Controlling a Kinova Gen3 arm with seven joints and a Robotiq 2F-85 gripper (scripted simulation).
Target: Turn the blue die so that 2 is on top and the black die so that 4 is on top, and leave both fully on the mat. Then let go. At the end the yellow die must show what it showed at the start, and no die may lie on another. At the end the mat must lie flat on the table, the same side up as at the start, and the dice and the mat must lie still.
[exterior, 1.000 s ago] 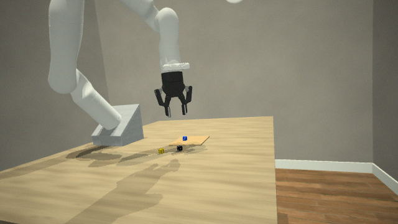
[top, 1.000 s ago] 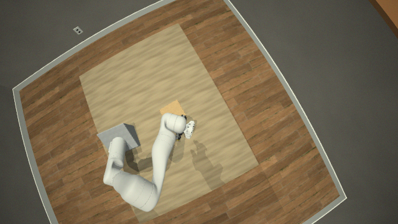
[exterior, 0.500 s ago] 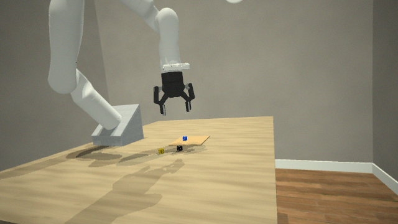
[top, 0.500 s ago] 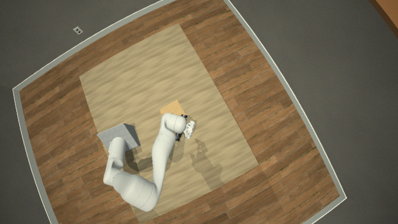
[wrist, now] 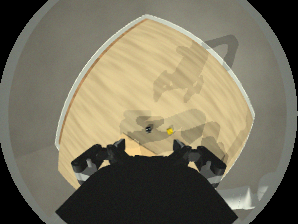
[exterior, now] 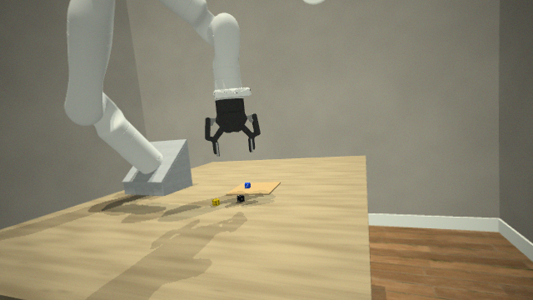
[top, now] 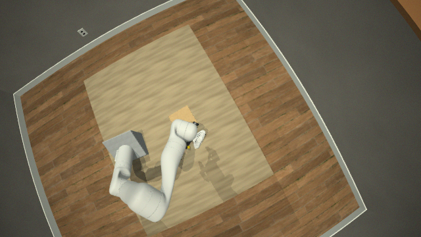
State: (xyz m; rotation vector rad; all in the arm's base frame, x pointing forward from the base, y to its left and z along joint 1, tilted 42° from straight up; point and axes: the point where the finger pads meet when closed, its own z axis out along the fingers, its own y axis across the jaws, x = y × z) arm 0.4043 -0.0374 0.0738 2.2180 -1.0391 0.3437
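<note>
The black die is 13 cm below my hand. Round my hand: tan mat 14 cm below, 13 cm to the left, 2 cm behind; then yellow die 13 cm below, 5 cm behind, 4 cm to the right; then blue die 13 cm to the left, 13 cm below, 4 cm behind.
</note>
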